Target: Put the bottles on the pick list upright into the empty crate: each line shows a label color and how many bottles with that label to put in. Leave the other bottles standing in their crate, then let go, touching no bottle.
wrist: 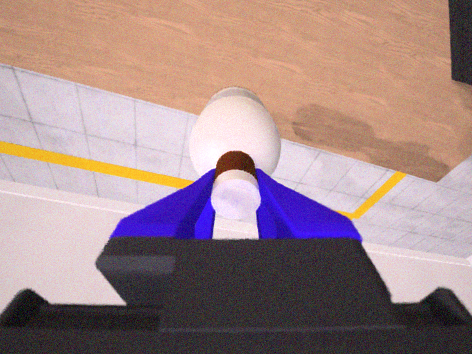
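A bottle with a rounded cream-white body, a brown neck and a white cap is in the middle of the wrist view. My gripper has its blue fingers shut on the bottle's brown neck, just under the cap. The bottle's body points away from the camera, above the table's edge, and a greyish band shows at its far end. The label color cannot be told from this angle. The pick list and the other bottles do not show in this view.
The wooden table top fills the upper part of the view, with a shadow on it at the right. Part of a dark box-like object shows at the upper right corner. Beyond the table edge is a tiled floor with a yellow line.
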